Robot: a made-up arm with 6 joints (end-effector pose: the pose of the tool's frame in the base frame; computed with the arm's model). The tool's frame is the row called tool. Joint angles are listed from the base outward.
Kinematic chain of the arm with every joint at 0, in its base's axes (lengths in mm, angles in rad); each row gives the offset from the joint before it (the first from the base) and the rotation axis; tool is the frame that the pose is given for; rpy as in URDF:
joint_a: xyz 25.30 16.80 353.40 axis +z
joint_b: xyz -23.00 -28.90 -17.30 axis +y
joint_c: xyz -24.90 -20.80 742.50 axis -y
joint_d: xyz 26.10 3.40 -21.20 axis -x
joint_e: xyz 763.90 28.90 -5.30 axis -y
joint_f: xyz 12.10 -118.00 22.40 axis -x
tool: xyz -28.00 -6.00 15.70 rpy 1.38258 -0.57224 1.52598
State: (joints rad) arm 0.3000 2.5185 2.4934 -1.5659 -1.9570 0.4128
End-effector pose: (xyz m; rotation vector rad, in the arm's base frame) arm 1.2411 0.3495 -0.3827 -0.9951 -1.3628 -0.6931
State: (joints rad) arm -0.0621 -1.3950 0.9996 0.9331 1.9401 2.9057
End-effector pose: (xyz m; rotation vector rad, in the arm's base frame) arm -1.3351 -0.0112 0.9555 -0.2204 2.6746 1.5989
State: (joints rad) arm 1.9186 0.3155 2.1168 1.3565 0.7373 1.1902
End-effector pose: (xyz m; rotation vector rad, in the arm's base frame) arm 0.0906 -0.0054 1.7725 -0.0738 -1.0483 1.2405
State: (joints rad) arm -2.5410 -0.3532 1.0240 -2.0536 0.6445 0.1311
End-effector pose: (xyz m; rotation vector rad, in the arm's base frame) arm 0.0560 0.0589 1.7427 -0.8476 -0.6094 1.3700
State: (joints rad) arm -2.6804 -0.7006 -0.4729 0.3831 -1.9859 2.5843
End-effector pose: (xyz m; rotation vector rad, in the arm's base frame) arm -0.2619 0.0024 1.0808 -2.7586 -1.0946 -0.3365
